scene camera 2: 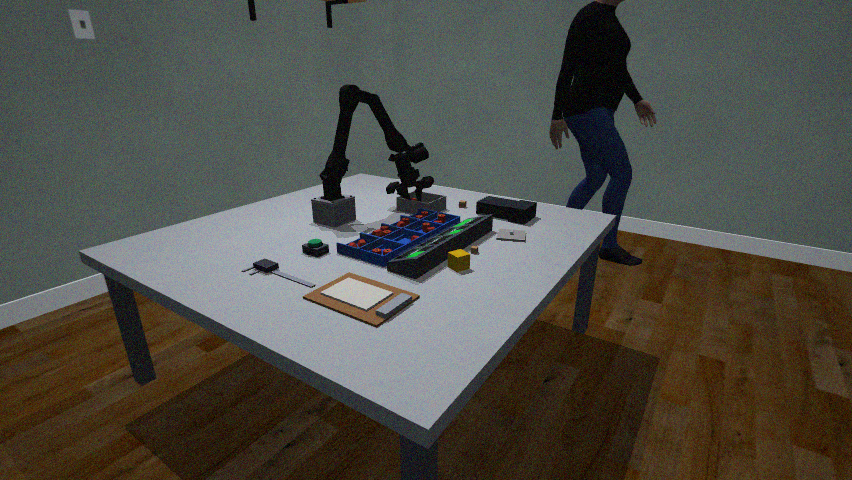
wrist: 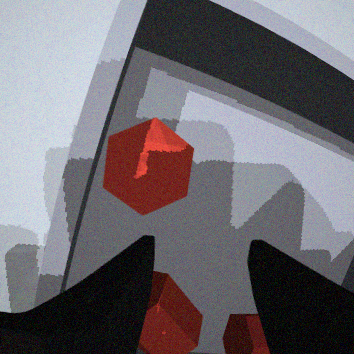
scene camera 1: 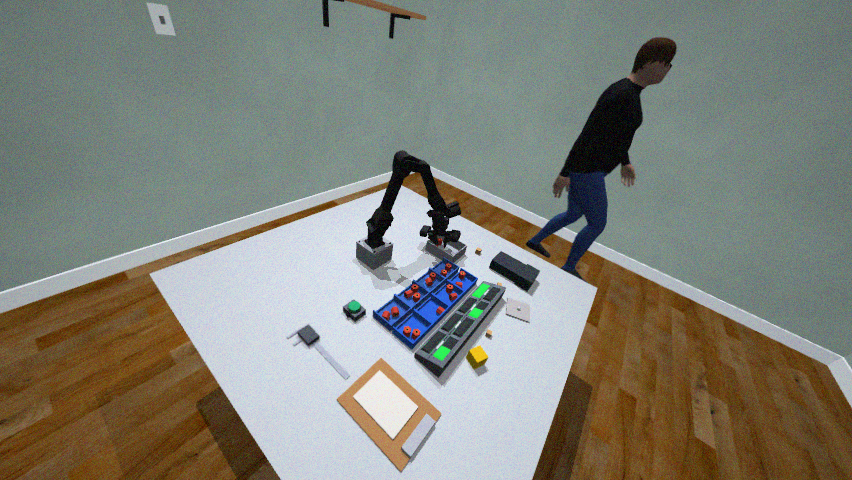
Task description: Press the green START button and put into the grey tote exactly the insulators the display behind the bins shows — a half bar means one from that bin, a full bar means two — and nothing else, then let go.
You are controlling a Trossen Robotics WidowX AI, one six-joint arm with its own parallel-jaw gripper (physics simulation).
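My gripper [scene camera 1: 440, 239] [scene camera 2: 411, 197] [wrist: 201, 248] is open over the grey tote [scene camera 1: 448, 254] [scene camera 2: 411, 206] [wrist: 225, 40], fingers pointing down with a gap between them. In the wrist view, a red insulator [wrist: 145, 172] lies in the tote ahead of the fingertips. A second insulator [wrist: 175, 320] and a third insulator [wrist: 240, 332] are partly hidden by the fingers. The blue bins [scene camera 1: 393, 330] [scene camera 2: 360, 254] hold more red insulators. The display [scene camera 1: 439, 367] [scene camera 2: 411, 267] behind them shows green bars of differing length. The green START button [scene camera 1: 354, 306] [scene camera 2: 314, 242] stands before the bins.
A black box [scene camera 1: 514, 270] [scene camera 2: 506, 208] stands beyond the tote. A yellow cube [scene camera 1: 477, 356] [scene camera 2: 458, 259] sits behind the display. A caliper [scene camera 1: 308, 335] [scene camera 2: 265, 265] and a clipboard [scene camera 1: 358, 402] [scene camera 2: 315, 295] lie near the button's side. A person [scene camera 1: 608, 131] [scene camera 2: 593, 65] is beyond the table.
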